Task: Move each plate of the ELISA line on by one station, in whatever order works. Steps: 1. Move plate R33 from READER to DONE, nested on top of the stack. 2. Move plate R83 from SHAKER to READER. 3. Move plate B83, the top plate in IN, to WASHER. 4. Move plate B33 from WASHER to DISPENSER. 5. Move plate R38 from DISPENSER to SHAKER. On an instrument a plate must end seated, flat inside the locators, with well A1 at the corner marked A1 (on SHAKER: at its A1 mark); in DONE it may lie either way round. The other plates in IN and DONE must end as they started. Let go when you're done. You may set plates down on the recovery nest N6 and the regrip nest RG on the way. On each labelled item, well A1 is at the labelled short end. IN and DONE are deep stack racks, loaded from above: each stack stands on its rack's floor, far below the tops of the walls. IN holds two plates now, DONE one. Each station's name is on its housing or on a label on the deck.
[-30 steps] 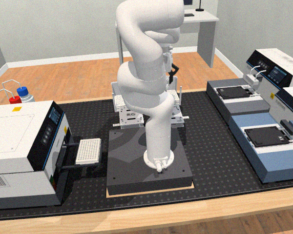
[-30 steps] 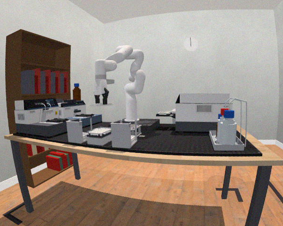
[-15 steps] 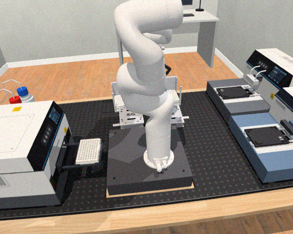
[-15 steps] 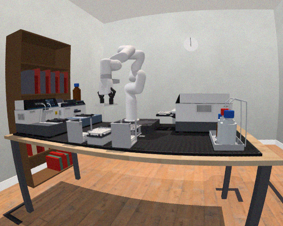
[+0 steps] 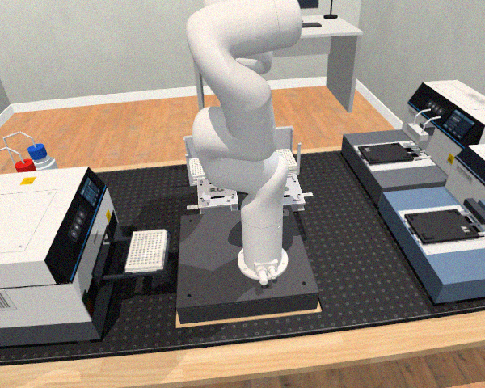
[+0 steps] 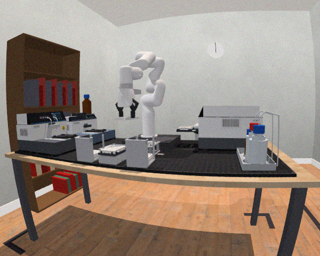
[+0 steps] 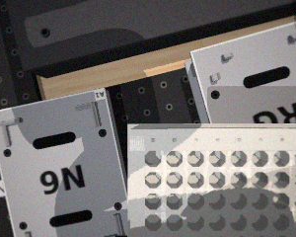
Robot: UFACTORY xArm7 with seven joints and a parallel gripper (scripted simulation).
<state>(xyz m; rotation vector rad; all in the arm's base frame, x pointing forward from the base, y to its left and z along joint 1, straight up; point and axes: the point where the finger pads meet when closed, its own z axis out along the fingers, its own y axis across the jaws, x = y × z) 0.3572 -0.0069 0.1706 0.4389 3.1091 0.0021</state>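
Right now the regrip nest is 4 cm behind my hand, 10 cm to the left of it and 17 cm below it. The rest, counted from my hand: DONE label: 6 cm ahead, 16 cm to the right, 22 cm below; then RG label: 4 cm behind, 18 cm to the left, 22 cm below; then N6 label: 4 cm behind, 20 cm to the right, 22 cm below.
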